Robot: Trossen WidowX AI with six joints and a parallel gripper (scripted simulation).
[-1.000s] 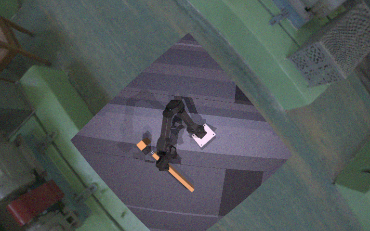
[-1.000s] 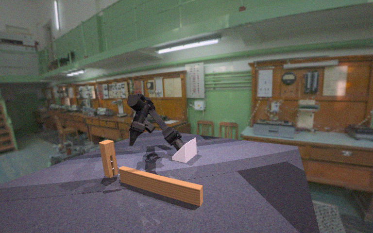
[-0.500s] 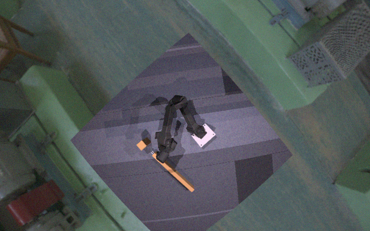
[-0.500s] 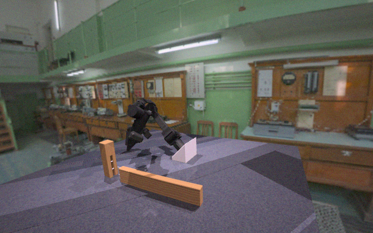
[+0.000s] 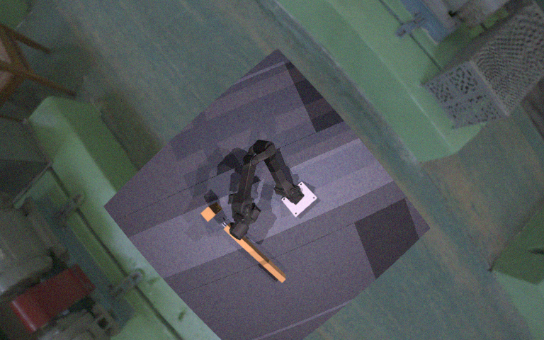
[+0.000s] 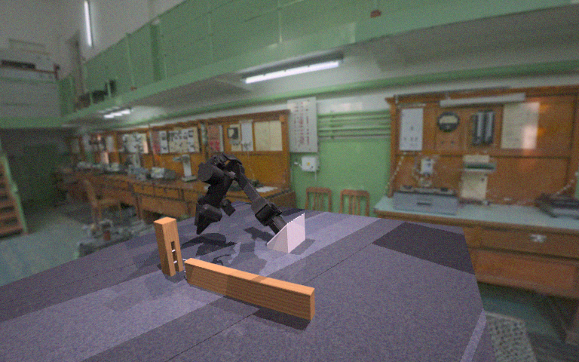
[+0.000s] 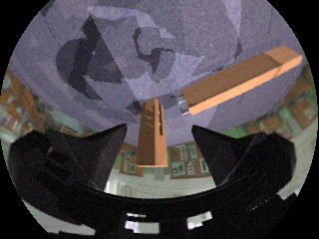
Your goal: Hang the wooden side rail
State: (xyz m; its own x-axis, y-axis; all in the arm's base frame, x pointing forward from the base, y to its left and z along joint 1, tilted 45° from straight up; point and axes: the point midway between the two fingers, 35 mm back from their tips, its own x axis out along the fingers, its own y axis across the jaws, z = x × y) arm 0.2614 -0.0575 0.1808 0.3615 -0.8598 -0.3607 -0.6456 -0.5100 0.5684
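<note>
The wooden headboard post lies 70 mm to the right of my gripper tip, 60 mm ahead of it and 40 mm below it.
</note>
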